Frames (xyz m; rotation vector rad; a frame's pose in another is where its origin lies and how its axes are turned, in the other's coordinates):
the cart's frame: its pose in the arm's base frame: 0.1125 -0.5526 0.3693 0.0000 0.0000 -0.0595
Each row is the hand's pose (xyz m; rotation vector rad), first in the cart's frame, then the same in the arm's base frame.
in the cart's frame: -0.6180 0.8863 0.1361 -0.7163 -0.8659 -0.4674
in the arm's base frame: -0.4517 0.3689 0.5054 -0.7436 -0.8463 -0.5205
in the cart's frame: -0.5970 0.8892 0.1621 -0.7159 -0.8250 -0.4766
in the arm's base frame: -0.4306 0.3705 0.5314 -0.7420 -0.8054 -0.5300
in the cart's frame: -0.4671 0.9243 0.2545 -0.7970 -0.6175 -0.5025
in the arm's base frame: -0.2988 0.3978 0.6238 -0.8172 -0.5951 -0.5568
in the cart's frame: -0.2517 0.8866 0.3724 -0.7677 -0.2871 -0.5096
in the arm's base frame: -0.0860 0.3474 0.7417 -0.7780 -0.2649 -0.5657
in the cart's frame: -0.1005 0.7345 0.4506 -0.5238 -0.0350 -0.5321
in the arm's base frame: 0.0559 0.1866 0.8199 -0.5261 -0.0195 -0.5902
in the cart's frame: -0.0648 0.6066 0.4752 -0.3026 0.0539 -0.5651
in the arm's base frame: 0.0839 0.0568 0.8445 -0.3018 0.0631 -0.6241
